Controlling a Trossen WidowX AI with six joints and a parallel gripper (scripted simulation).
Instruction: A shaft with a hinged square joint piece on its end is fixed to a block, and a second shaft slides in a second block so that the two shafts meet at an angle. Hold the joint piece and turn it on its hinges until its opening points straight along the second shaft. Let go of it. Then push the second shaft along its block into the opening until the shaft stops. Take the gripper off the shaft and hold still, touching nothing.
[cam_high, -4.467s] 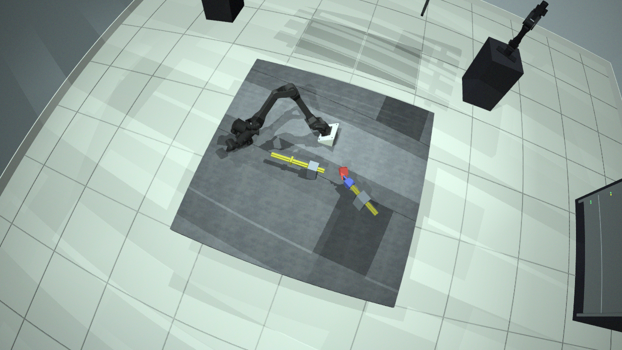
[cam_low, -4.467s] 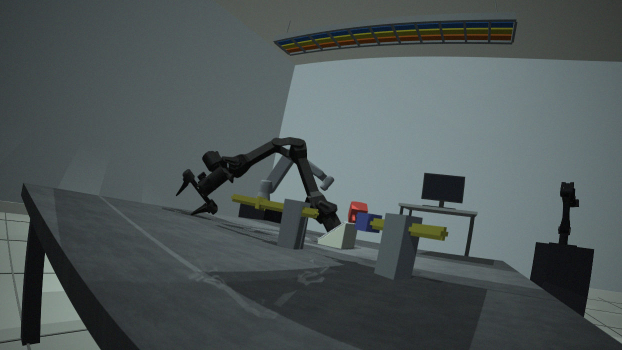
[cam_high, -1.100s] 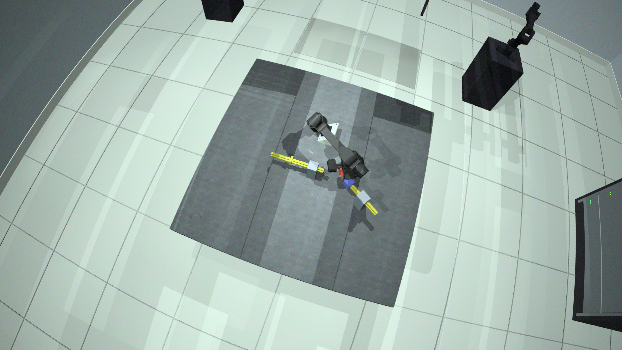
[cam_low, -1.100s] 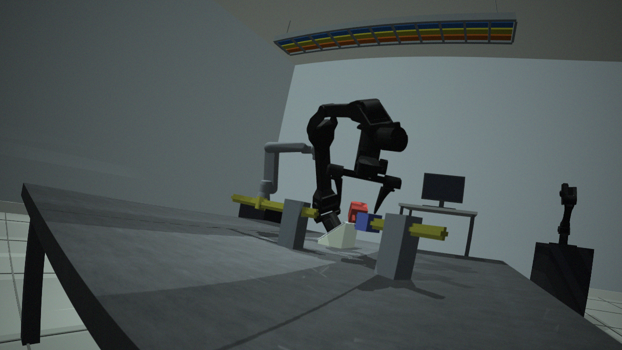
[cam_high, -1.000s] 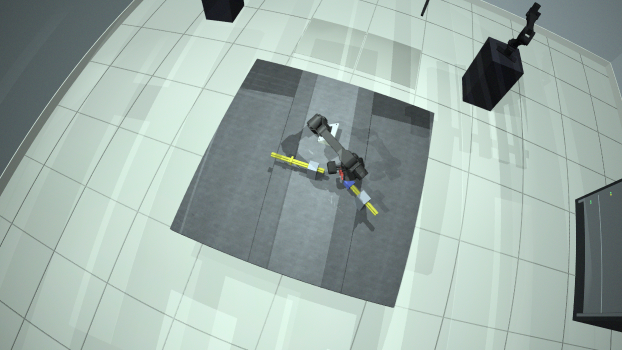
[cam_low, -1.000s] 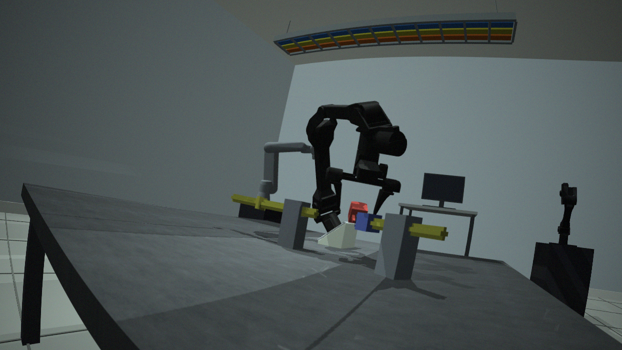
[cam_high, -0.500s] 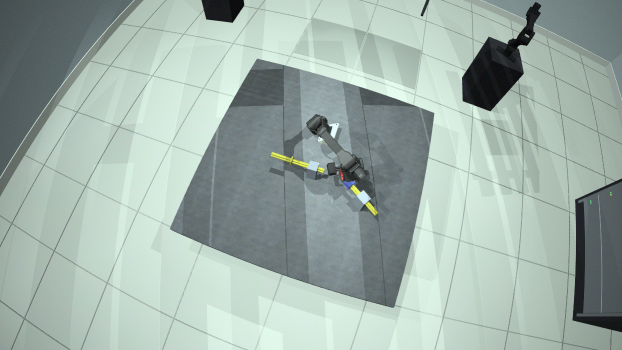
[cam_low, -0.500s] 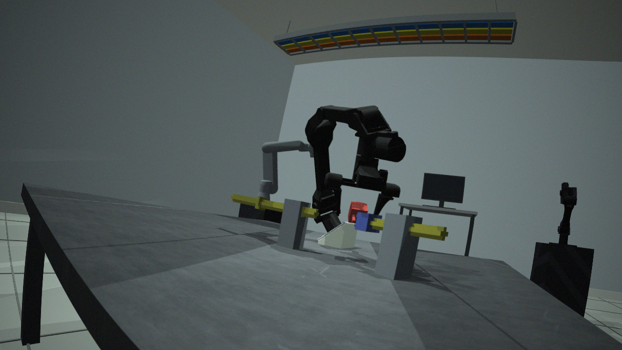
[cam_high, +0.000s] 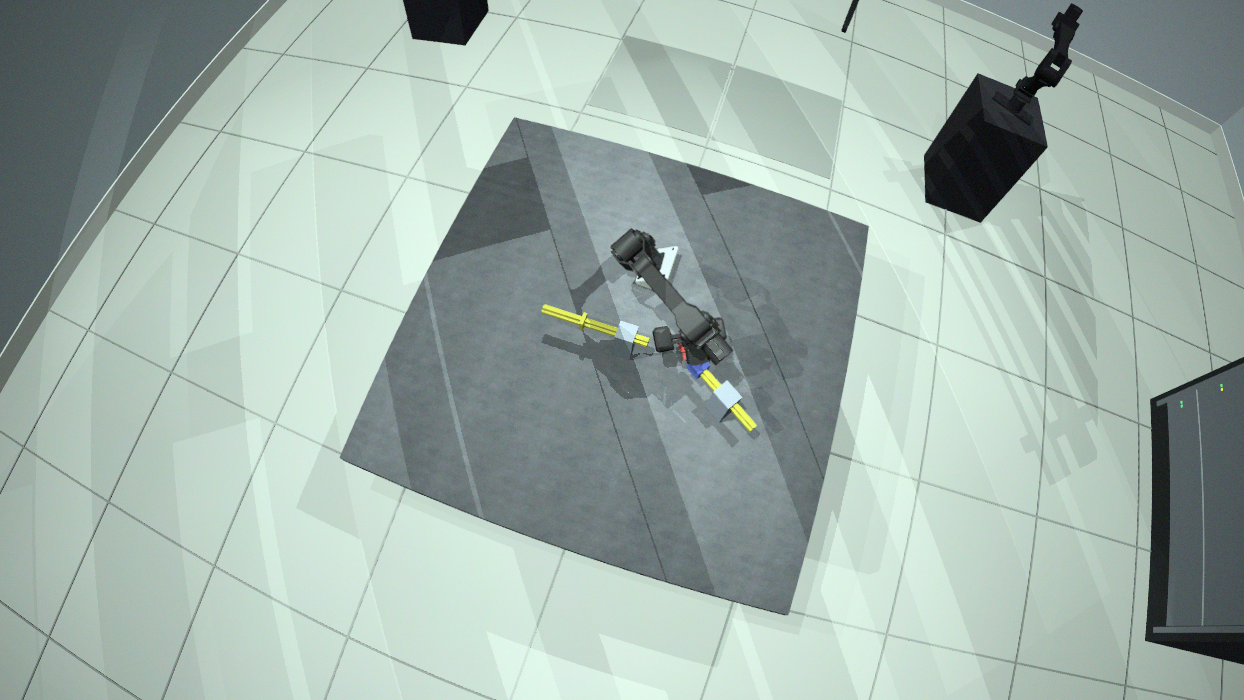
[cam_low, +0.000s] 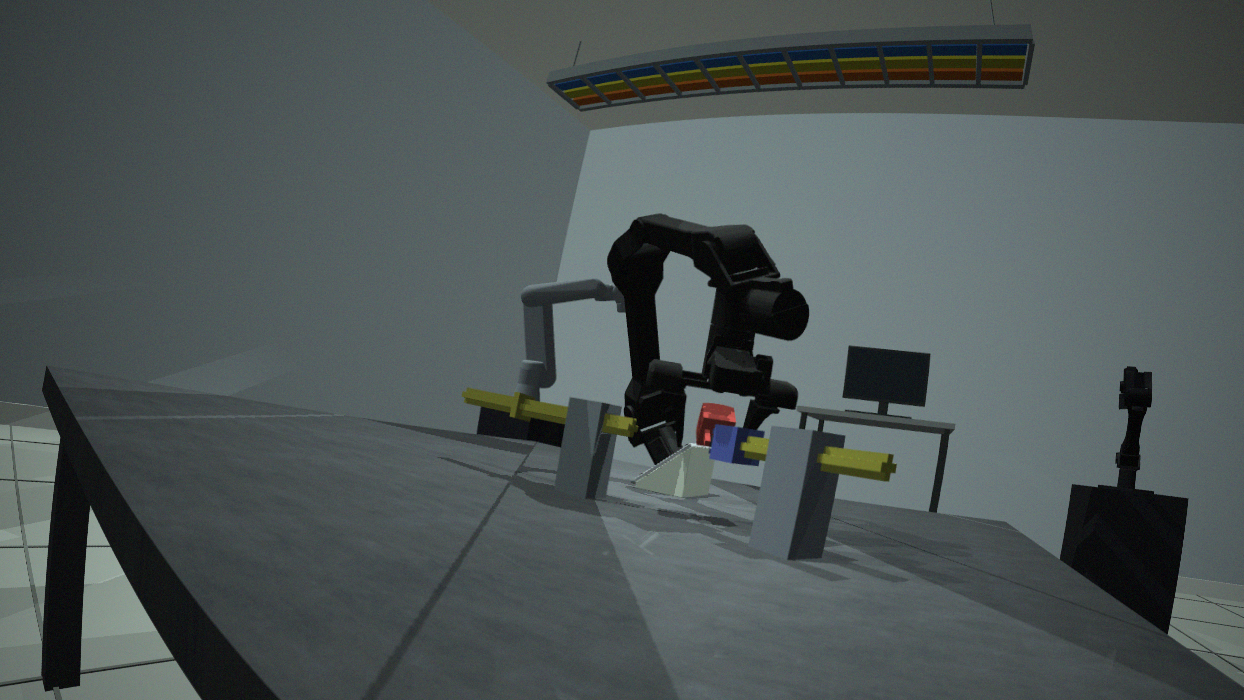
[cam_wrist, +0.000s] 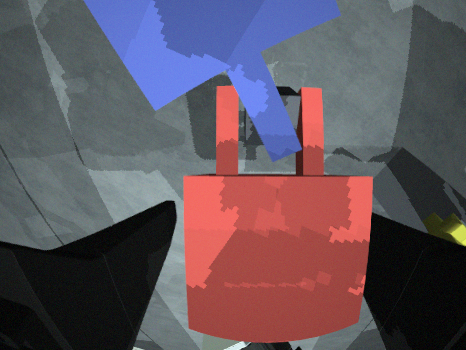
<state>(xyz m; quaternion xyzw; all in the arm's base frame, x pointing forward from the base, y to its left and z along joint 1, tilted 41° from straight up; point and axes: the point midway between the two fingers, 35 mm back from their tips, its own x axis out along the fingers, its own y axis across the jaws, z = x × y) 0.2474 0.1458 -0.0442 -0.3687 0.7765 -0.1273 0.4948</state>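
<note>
Right now my gripper tip is 2 cm short of the red joint piece, 1 cm to the right of it and 3 cm below it.
</note>
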